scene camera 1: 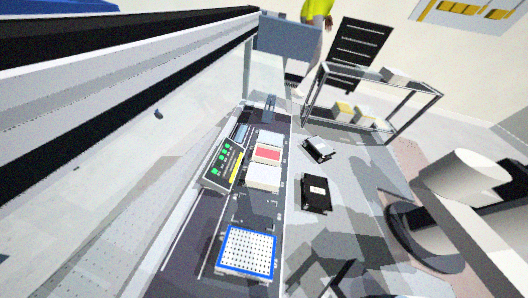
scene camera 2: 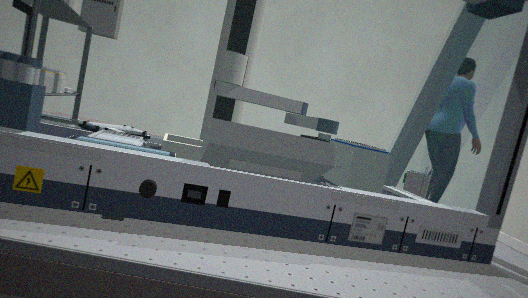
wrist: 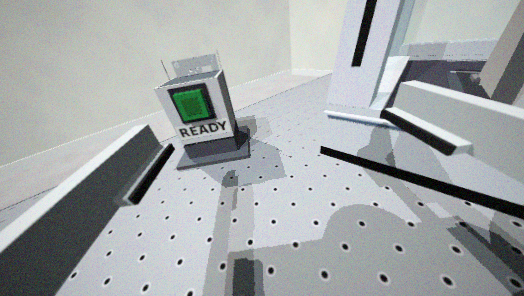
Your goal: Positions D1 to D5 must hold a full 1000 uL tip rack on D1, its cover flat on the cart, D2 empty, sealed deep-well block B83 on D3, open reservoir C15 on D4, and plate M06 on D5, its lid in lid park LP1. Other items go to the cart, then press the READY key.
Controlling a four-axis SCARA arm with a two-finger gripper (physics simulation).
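Frame: origin at the arm's base, x ahead, y right, z down, level; centimetres.
Seen in the pictures: gripper, between the fingertips: (wrist: 274,117); arm's base, origin of its link: (scene camera 1: 419,233).
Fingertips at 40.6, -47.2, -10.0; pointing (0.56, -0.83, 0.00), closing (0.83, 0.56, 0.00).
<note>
Pixels of each thing's top centre, then the offset from my fingertips to it, as dx, dy, dz. "pt": a spot on its surface instead.
- blue-rimmed tip rack, centre of its top: (scene camera 2: 359,143) (scene camera 1: 248,249) +21.8, +13.2, -6.7
- white block, centre of its top: (scene camera 1: 264,173) +26.1, +37.6, -1.7
- reservoir with red contents, centre of its top: (scene camera 2: 185,140) (scene camera 1: 268,152) +28.5, +49.8, -0.1
- pale plate, centre of its top: (scene camera 1: 271,136) +30.8, +62.0, +1.6
- pale blue flat piece, a spot on its surface: (scene camera 1: 241,133) pt +44.4, +55.8, +0.8
- green READY key, centre of its top: (wrist: 188,98) -2.3, -11.3, -0.2
- green-lit status panel, a spot on its surface: (scene camera 1: 225,162) pt +40.2, +34.0, -3.9
- black labelled item, centre of its top: (scene camera 1: 318,189) +4.0, +43.3, +3.1
- grey-topped black item, centre of its top: (scene camera 1: 320,144) +5.0, +71.3, +2.9
In scene camera 1 a blue-rimmed tip rack (scene camera 1: 248,251) sits on D1, and D2 beyond it is bare. A white block (scene camera 1: 263,177) sits on D3, a reservoir with red contents (scene camera 1: 267,153) on D4 and a pale plate (scene camera 1: 270,137) on D5. A pale blue flat piece (scene camera 1: 241,133) lies beside the row. Labels B83, C15 and M06 are not readable. In the wrist view the green READY key (wrist: 191,104) faces the camera on its box, beyond and left of the space between the fingers. My gripper (wrist: 274,117) is open and empty, its fingers wide apart.
A green-lit status panel (scene camera 1: 225,162) stands beside the row. A black labelled item (scene camera 1: 317,191) and a grey-topped black item (scene camera 1: 320,148) lie on the grey surface right of the row. A black-edged bar (wrist: 420,179) crosses below the right finger. A white post (wrist: 357,65) stands behind.
</note>
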